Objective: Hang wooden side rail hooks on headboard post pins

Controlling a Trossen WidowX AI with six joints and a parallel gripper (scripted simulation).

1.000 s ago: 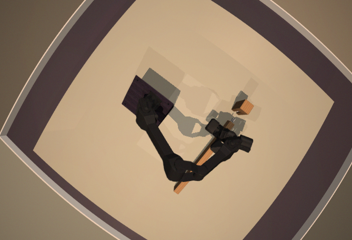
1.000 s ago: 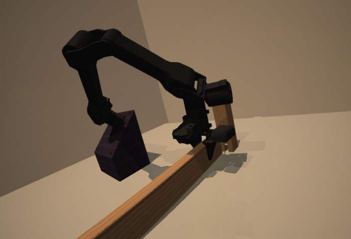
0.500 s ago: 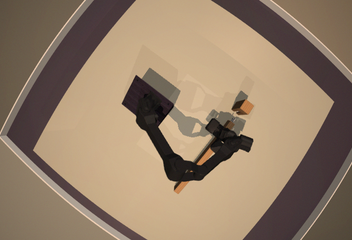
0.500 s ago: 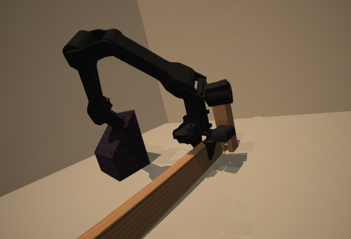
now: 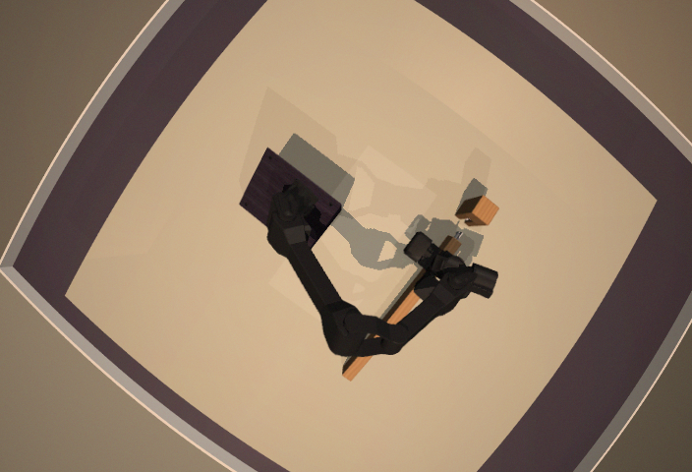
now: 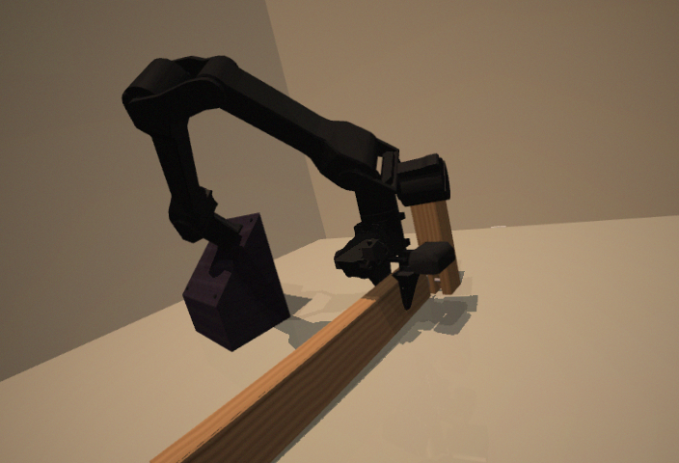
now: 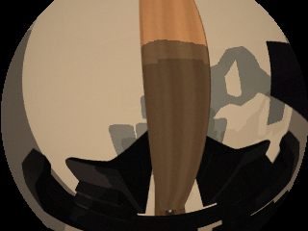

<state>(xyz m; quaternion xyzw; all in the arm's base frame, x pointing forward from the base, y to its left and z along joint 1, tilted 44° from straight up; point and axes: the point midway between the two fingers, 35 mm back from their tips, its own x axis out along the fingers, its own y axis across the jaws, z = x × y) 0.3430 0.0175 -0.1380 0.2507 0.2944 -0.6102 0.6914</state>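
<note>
My gripper tip is now 20 mm past the headboard post, 150 mm to the right of it and 40 mm below it.
</note>
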